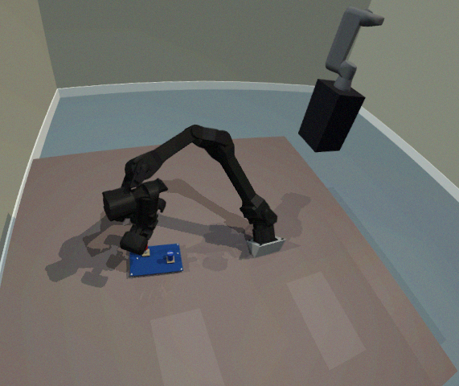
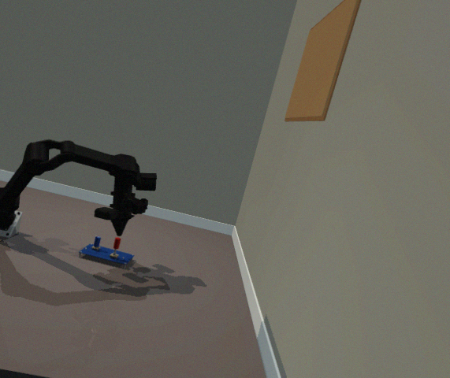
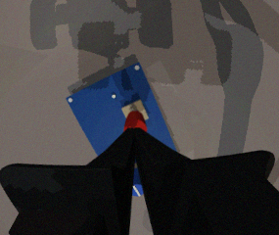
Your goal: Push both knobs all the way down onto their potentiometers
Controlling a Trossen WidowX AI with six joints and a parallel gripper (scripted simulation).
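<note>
My gripper tip is now 30 mm above the red knob. Also, from my gripper tip: blue knob (70 mm behind, 40 mm to the left, 50 mm below).
</note>
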